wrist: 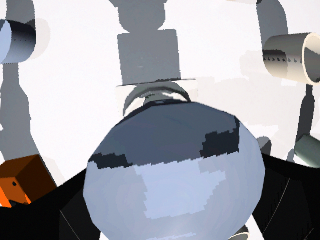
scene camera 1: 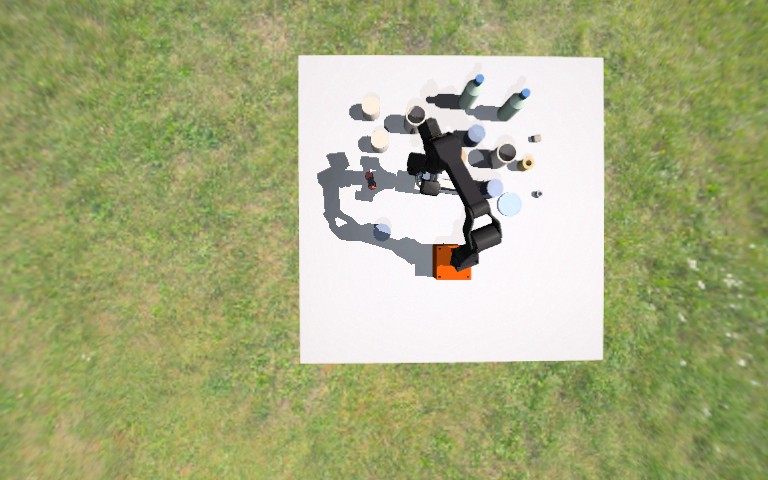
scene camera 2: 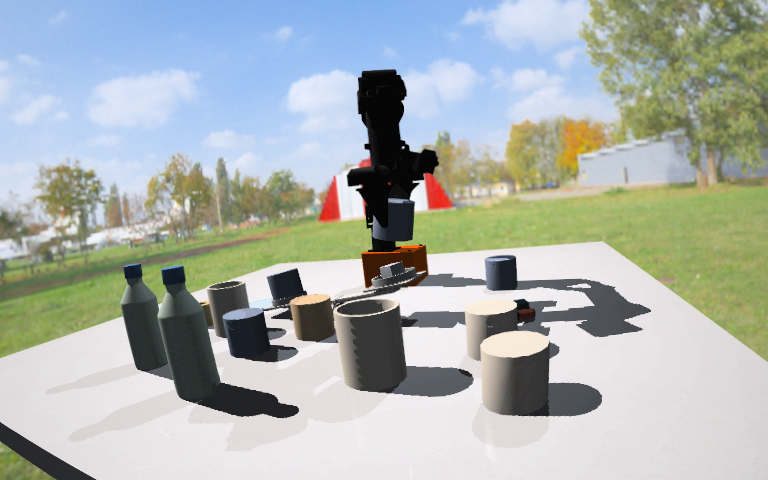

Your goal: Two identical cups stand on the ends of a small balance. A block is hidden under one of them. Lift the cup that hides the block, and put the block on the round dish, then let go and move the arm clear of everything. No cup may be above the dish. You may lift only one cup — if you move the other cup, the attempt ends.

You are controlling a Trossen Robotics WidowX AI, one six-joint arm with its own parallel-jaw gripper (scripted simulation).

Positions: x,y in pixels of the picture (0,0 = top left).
Scene:
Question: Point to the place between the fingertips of my gripper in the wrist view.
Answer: At 168,158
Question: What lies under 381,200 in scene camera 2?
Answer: My gripper.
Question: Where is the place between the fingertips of my gripper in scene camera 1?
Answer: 428,173

